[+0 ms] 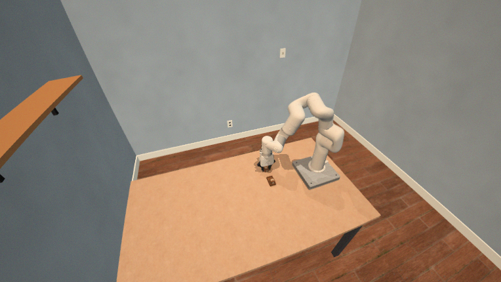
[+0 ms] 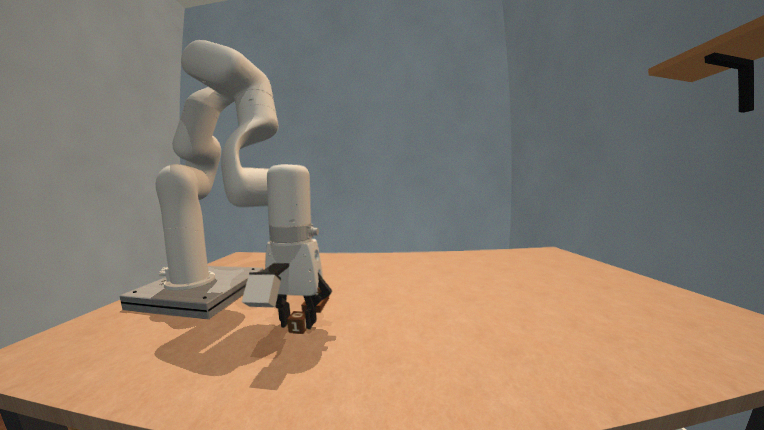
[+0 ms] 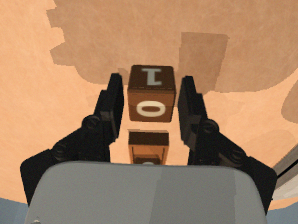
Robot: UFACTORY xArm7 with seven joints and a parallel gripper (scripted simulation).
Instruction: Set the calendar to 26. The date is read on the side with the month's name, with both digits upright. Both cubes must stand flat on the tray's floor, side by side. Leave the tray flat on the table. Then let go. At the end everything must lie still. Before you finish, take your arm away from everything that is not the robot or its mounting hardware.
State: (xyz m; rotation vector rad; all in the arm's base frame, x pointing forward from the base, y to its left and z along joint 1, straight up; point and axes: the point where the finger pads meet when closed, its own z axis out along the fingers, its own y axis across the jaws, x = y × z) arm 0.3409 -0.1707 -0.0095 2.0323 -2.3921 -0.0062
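The brown cube lies 1 cm below my hand. From my hand the other things lie so: brown tray (11 cm to the left, 2 cm below, 2 cm ahead).
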